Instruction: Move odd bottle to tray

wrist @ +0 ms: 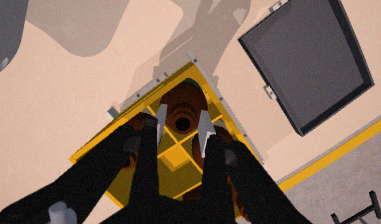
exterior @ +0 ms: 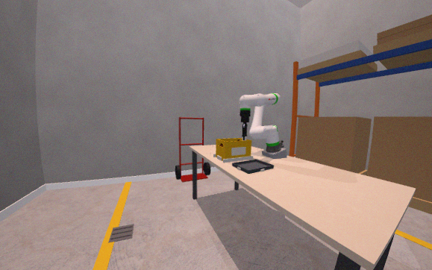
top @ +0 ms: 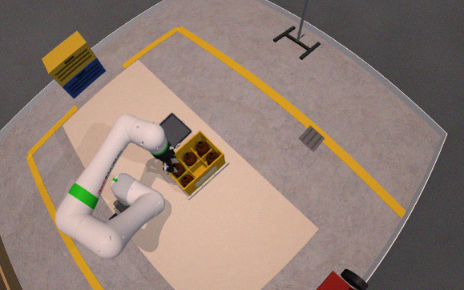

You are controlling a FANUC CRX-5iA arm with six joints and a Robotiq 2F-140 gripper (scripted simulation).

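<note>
The brown bottle lies 90 mm ahead of my hand, 80 mm below it and 10 mm to the right of it. Round my hand: yellow crate (90 mm below, 80 mm ahead, 50 mm to the right); dark tray (230 mm to the left, 160 mm below, 120 mm ahead).
</note>
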